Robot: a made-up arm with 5 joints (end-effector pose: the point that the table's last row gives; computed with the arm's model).
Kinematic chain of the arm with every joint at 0, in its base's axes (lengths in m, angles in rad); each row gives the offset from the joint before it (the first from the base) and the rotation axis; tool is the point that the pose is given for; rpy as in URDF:
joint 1: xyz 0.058 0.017 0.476 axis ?
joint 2: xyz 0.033 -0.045 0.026 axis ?
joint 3: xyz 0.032 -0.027 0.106 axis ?
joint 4: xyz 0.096 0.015 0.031 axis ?
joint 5: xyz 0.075 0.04 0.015 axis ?
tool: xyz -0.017 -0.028 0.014 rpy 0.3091 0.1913 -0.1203
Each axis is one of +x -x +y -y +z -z.
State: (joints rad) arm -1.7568 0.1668 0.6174 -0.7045 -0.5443
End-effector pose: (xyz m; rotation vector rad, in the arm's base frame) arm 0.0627 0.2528 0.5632 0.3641 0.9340 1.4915
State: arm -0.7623 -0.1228 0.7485 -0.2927 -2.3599
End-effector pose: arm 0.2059 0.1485 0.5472 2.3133 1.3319 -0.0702
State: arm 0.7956 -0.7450 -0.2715 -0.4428 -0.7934
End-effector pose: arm 0.0320 -0.0231 0.7577 0.4244 -1.3133 0.0595
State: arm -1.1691 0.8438 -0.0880 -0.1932 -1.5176
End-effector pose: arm 0.1923 0.2502 0.4640 1.1293 1.5205 0.2888
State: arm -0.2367 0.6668 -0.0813 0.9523 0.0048
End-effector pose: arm 0.3134 0.0324 0.4813 -0.0618 1.6858 -0.1909
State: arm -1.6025 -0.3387 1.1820 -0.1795 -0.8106
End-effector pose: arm 0.0992 0.1817 0.5292 0.1651 1.3815 0.9024
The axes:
joint 1: -z
joint 2: +y
joint 3: +y
joint 4: +y
joint 5: -x

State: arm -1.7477 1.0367 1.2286 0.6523 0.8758
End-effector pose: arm 0.0719 0.0768 0.3776 2.3359 -1.4608 -0.6099
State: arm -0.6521 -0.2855 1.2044 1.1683 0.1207
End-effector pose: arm 0.1765 0.0532 0.4888 -0.7528 2.0858 0.0454
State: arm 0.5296 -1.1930 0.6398 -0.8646 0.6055
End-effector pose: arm 0.0233 0.0002 0.7115 -0.4407 -1.2470 -0.8068
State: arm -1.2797 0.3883 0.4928 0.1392 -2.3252
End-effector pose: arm 0.1246 0.2114 0.4764 1.4498 1.7379 -0.6258
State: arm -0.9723 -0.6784 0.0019 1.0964 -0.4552
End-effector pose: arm 0.1576 0.0774 0.6792 0.3815 0.8931 0.6258
